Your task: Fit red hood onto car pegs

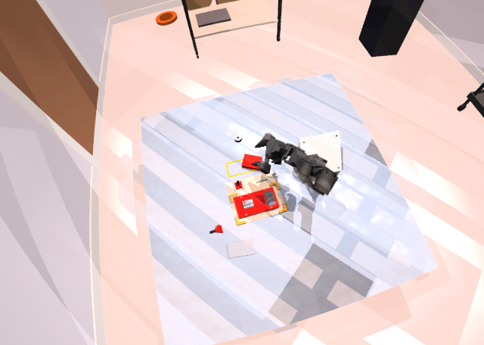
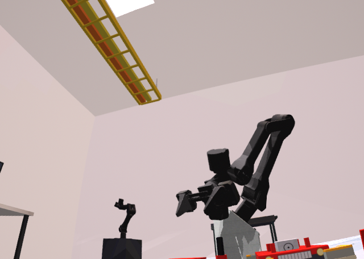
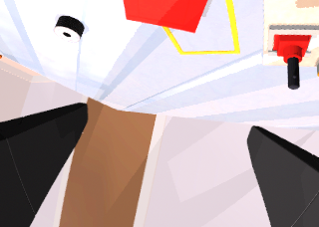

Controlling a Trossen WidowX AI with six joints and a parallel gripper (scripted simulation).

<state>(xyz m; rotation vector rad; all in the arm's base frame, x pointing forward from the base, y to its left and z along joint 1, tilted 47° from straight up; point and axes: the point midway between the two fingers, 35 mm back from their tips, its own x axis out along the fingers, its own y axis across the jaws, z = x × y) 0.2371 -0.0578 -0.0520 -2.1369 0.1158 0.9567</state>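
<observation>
Right now my gripper tip is 10 mm short of the red hood, 30 mm to the left of it and 110 mm above it. The rest, counted from my gripper tip: grey engine block 70 mm ahead, 210 mm to the left, 100 mm below; then jig 30 mm ahead, 180 mm to the left, 120 mm below.
</observation>
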